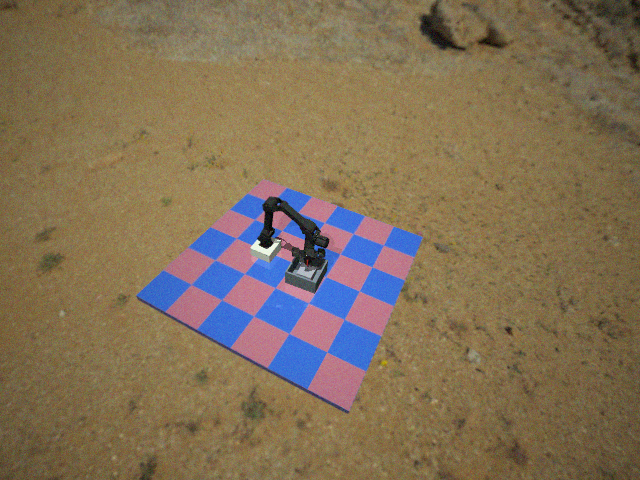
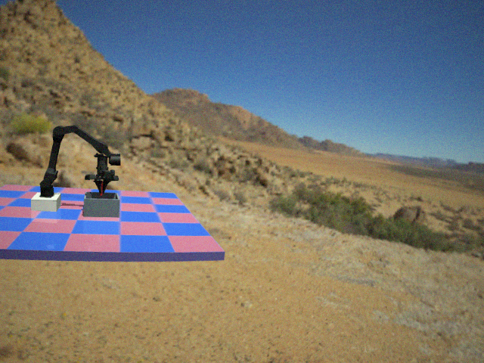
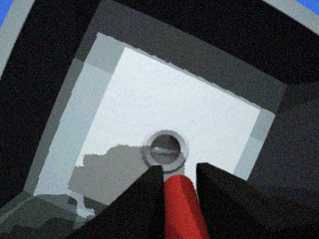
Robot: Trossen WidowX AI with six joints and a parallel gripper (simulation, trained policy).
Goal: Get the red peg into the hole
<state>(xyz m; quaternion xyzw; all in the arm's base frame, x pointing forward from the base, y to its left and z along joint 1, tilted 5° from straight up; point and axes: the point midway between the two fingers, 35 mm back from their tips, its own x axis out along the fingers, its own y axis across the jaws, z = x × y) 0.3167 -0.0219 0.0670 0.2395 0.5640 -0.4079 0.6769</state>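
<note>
Right now my gripper tip is 30 mm below the red peg, 10 mm to the right of it and 10 mm past it. The rest, counted from my gripper tip: plate (60 mm below); grey box (80 mm below).
</note>
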